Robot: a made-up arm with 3 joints. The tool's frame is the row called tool.
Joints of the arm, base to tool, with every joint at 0 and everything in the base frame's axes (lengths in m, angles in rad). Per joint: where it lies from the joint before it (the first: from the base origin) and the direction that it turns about. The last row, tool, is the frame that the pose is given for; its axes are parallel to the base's.
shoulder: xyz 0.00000 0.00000 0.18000 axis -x
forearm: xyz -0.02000 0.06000 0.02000 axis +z
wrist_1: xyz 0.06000 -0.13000 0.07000 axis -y
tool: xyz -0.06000 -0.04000 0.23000
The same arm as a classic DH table. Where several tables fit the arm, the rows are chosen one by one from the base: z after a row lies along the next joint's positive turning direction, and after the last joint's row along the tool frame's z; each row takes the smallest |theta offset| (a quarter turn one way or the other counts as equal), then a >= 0, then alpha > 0; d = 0 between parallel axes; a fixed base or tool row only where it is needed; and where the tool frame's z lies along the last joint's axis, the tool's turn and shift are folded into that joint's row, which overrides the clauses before.
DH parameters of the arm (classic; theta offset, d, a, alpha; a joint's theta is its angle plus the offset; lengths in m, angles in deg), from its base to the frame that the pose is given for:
base (fixed): -90 0.18 0 90
shoulder: 0 0.02 -0.06 -90
forearm: 90 0.09 0.06 90
wrist_1: 0 0.17 -0.06 -90
tool (fixed): 0 0.23 0 0

